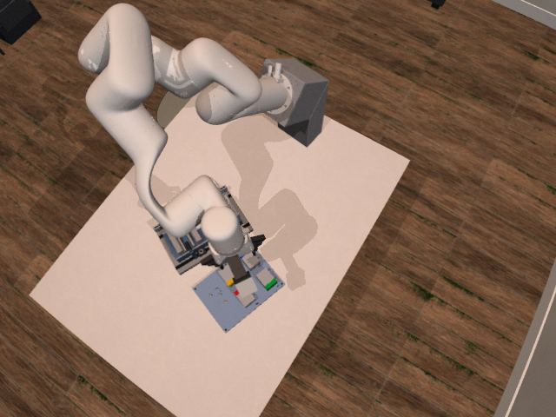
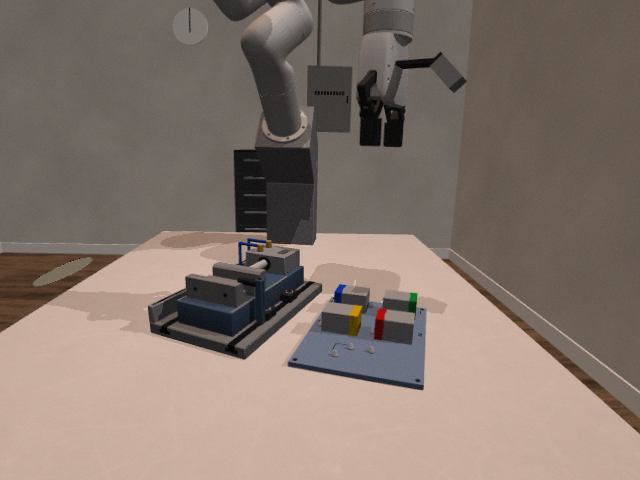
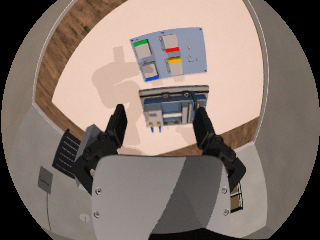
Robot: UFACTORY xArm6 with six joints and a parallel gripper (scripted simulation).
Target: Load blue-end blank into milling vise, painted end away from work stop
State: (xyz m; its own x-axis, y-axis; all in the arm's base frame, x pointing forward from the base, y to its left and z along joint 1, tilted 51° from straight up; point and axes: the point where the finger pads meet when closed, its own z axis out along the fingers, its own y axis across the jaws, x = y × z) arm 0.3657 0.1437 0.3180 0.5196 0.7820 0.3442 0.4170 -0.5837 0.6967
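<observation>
My hand is 6 cm past the blue-ended blank, 1 cm to the left of it and 29 cm above it. From my hand the other things lie so: yellow-ended blank: 1 cm ahead, 6 cm to the right, 29 cm below; then red-ended blank: 6 cm ahead, 1 cm to the left, 29 cm below; then green-ended blank: 1 cm behind, 6 cm to the left, 29 cm below.
</observation>
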